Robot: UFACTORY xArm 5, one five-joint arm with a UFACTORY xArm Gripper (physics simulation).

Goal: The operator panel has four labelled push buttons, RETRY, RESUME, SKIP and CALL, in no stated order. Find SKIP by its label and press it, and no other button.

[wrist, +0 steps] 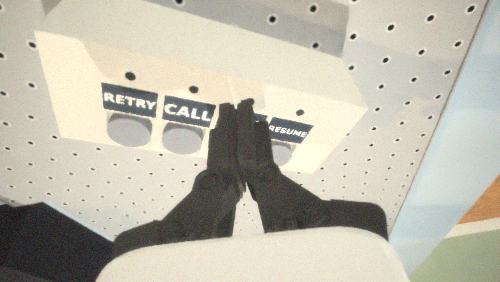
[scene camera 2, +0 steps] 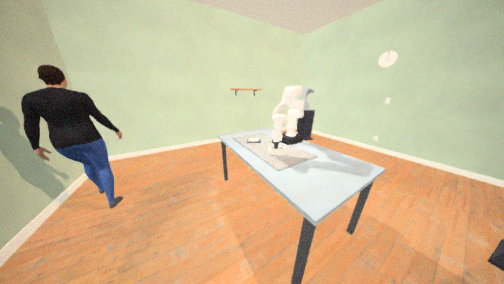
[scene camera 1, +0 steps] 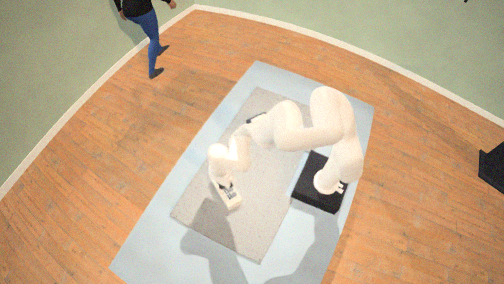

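Where they show: gripper, fingertip midpoint: [wrist: 240,119] [scene camera 2: 275,148] [scene camera 1: 222,186]; arm's base at its link origin: [scene camera 2: 290,135] [scene camera 1: 326,182].
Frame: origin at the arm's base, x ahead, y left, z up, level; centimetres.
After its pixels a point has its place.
Observation:
The cream operator panel [scene camera 1: 233,202] @[x 28.5, y 32.7, z -1.1 cm] [wrist: 75,107] @[x 28.5, y 31.4, z -1.1 cm] stands on the grey perforated board. In the wrist view the label RETRY [wrist: 129,101] @[x 31.4, y 31.5, z -1.1 cm] is at the left, then CALL [wrist: 188,111] @[x 34.3, y 30.5, z -1.1 cm], and RESUME [wrist: 288,131] @[x 39.9, y 28.2, z -1.1 cm] is at the right. The grey RETRY button [wrist: 129,130] @[x 30.8, y 29.7, z -0.9 cm] and CALL button [wrist: 182,139] @[x 33.5, y 28.6, z -0.8 cm] show; the RESUME button [wrist: 283,154] @[x 39.6, y 26.3, z -0.9 cm] is partly covered. Between CALL and RESUME my gripper [wrist: 240,119] @[x 37.1, y 29.8, z -0.9 cm] [scene camera 1: 226,187] @[x 37.1, y 29.8, z -0.9 cm] [scene camera 2: 275,145] @[x 37.1, y 29.8, z -0.9 cm] is shut and empty, its tips over the panel face. It hides the third button and nearly all of its label, so SKIP cannot be read. Contact cannot be told.
The board [scene camera 1: 267,200] @[x 18.2, y 21.0, z -6.4 cm] [scene camera 2: 295,161] @[x 28.7, y 49.4, z -6.4 cm] lies on the pale blue table [scene camera 1: 150,245] @[x 46.1, y 74.3, z -7.8 cm] [scene camera 2: 330,187] @[x 27.8, y 83.8, z -7.7 cm]. A small dark tray [scene camera 1: 256,117] @[x 49.8, y -12.9, z -3.8 cm] [scene camera 2: 254,141] @[x 44.8, y -7.2, z -5.2 cm] sits farther along the board. The black arm base [scene camera 1: 315,197] @[x 0.3, y 9.6, z 0.1 cm] stands beside it. A person [scene camera 1: 146,25] [scene camera 2: 70,120] is away from the table.

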